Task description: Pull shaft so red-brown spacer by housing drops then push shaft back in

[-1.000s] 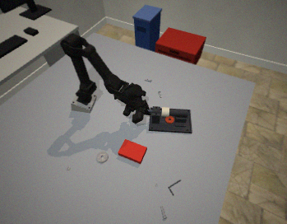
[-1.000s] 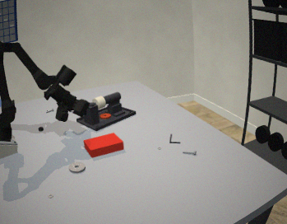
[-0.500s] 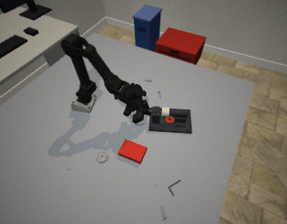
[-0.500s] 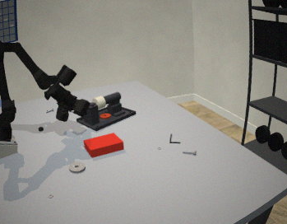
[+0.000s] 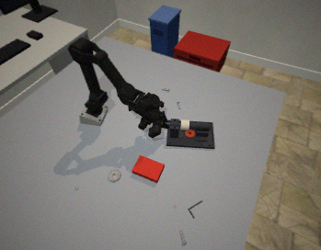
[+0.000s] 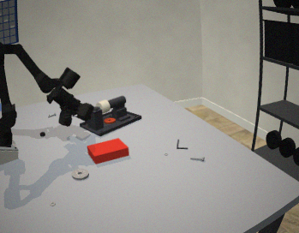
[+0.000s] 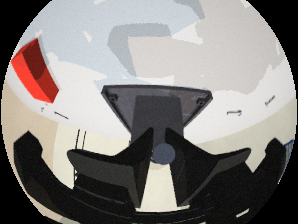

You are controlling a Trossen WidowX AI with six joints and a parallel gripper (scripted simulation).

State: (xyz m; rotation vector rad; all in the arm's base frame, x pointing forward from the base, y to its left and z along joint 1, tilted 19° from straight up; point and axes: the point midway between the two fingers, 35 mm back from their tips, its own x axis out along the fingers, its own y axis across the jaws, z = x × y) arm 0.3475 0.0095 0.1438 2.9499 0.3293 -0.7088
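Right now my hand is 9 cm short of the shaft and 2 cm to the right of it. The rest, counted from my hand: red-brown spacer: 12 cm ahead, 7 cm below, 3 cm to the left; then fixture: 13 cm ahead, 3 cm to the left, 3 cm below; then cream spacer: 10 cm ahead, 3 cm to the left.
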